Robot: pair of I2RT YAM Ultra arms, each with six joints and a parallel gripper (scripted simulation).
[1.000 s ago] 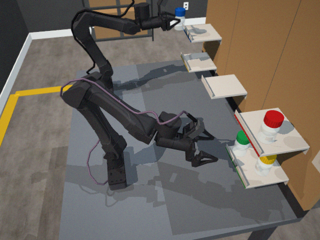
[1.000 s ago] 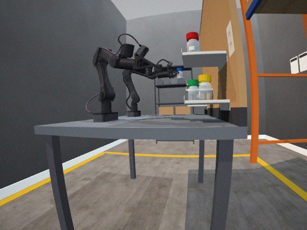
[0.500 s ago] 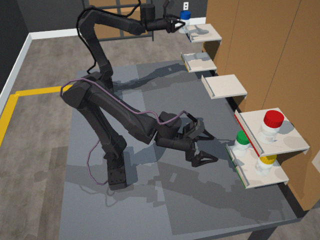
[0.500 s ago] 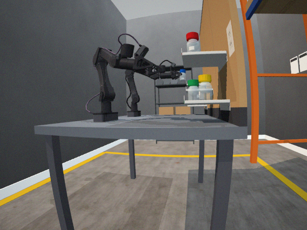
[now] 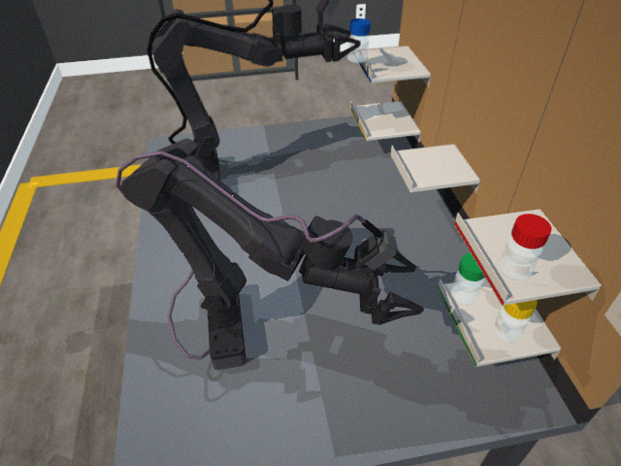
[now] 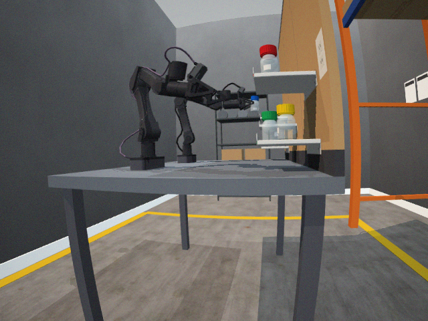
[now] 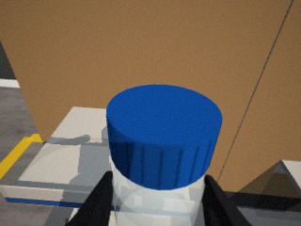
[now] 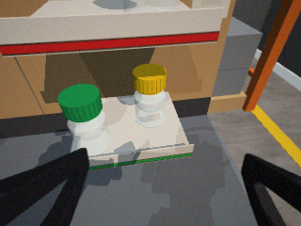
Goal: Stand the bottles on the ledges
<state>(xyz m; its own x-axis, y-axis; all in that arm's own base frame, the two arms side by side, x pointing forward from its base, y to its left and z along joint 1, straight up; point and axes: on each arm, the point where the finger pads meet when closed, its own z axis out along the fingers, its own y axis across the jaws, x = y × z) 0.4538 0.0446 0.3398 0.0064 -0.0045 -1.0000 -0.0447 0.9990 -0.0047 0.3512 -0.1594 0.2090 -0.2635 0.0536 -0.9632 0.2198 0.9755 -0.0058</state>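
Right now my right hand is 210 mm short of the yellow-capped bottle, 30 mm to the left of it and 110 mm above it. Also, from my right hand: green-capped bottle: 170 mm ahead, 70 mm to the left, 110 mm below; then brown wall: 330 mm ahead, 390 mm to the left, 200 mm above; then red-capped bottle: 170 mm ahead, 30 mm to the right, 80 mm above.
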